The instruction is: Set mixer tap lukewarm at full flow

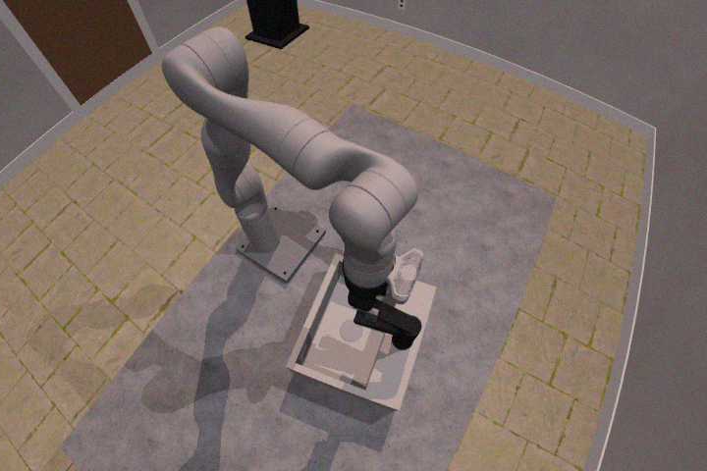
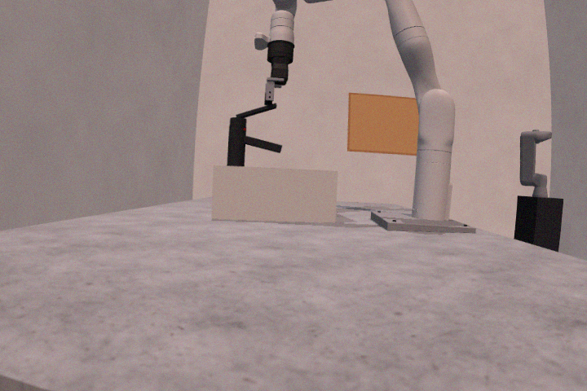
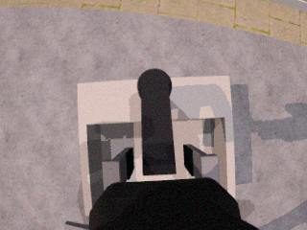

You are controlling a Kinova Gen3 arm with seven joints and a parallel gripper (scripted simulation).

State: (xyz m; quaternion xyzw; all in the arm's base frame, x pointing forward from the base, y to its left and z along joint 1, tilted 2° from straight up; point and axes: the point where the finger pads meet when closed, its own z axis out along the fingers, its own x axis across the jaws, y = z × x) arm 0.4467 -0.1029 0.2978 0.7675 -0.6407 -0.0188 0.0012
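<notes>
Right now my hand is 3 cm short of the lever, 1 cm to the right of it and 4 cm above it. Round my hand: black mixer tap 6 cm ahead, 1 cm to the left, 10 cm below; sink basin 3 cm behind, 1 cm to the right, 29 cm below.
</notes>
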